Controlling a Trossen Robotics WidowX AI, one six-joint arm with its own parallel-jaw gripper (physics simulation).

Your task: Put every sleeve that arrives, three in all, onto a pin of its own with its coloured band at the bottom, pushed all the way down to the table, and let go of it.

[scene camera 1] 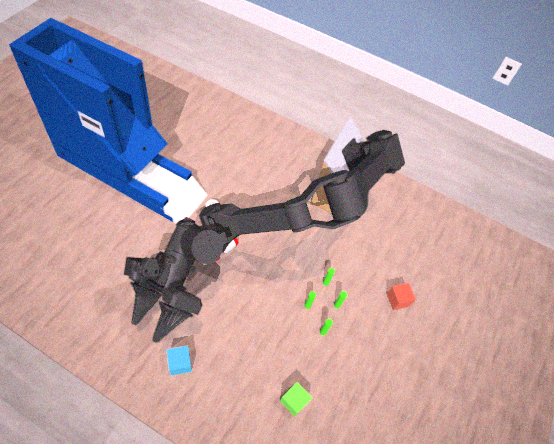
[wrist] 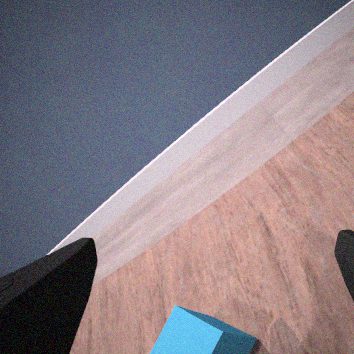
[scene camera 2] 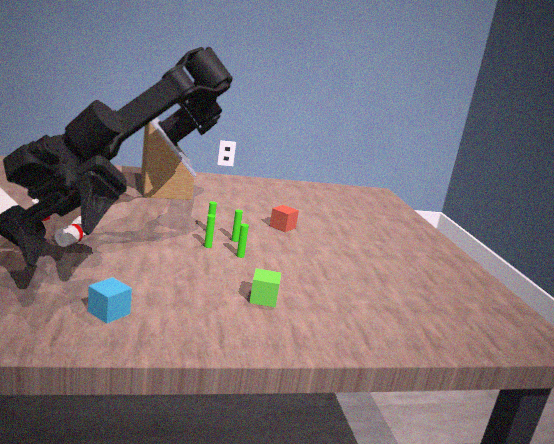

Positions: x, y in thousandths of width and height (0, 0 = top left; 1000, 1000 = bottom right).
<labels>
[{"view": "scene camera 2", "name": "my gripper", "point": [104, 562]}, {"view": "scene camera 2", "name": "blue cube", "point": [196, 677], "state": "on the table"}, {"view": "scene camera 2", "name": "green cube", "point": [479, 645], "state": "on the table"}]
</labels>
